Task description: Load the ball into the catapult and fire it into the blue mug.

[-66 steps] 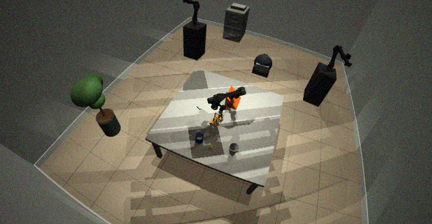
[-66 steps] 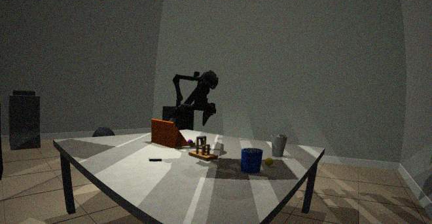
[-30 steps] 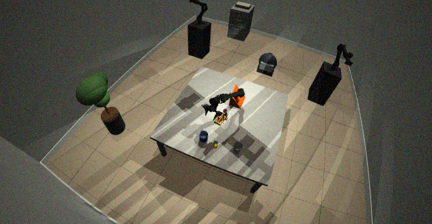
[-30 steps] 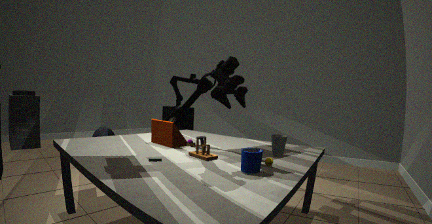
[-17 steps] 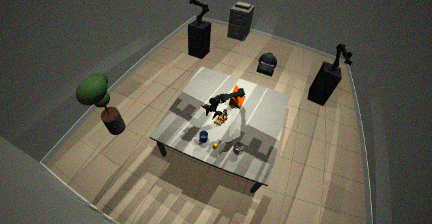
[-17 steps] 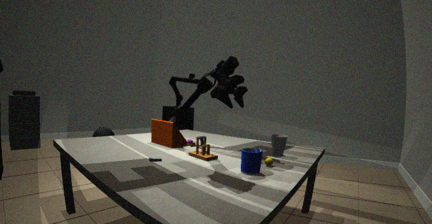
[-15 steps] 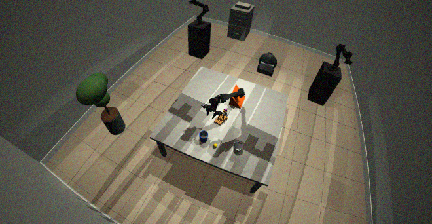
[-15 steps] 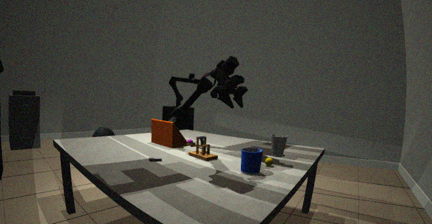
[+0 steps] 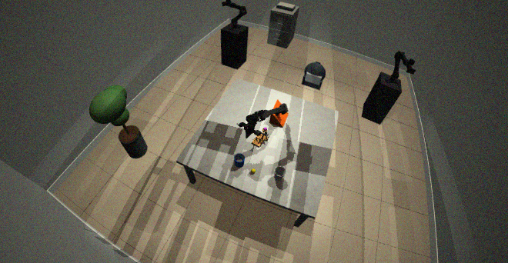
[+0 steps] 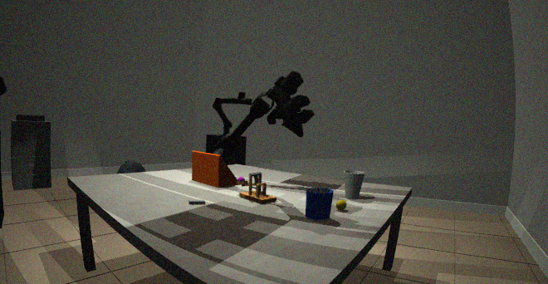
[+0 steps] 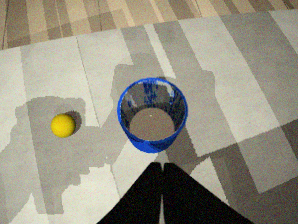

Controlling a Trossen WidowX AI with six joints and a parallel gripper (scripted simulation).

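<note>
The purple ball lies 330 mm behind my gripper tip, 40 mm to the left of it and 210 mm below it. From my gripper tip the other things lie so: yellow ball 110 mm ahead, 140 mm to the left, 250 mm below; blue mug 90 mm ahead, 10 mm to the right, 240 mm below; wooden catapult 260 mm behind, 50 mm to the left, 220 mm below.
</note>
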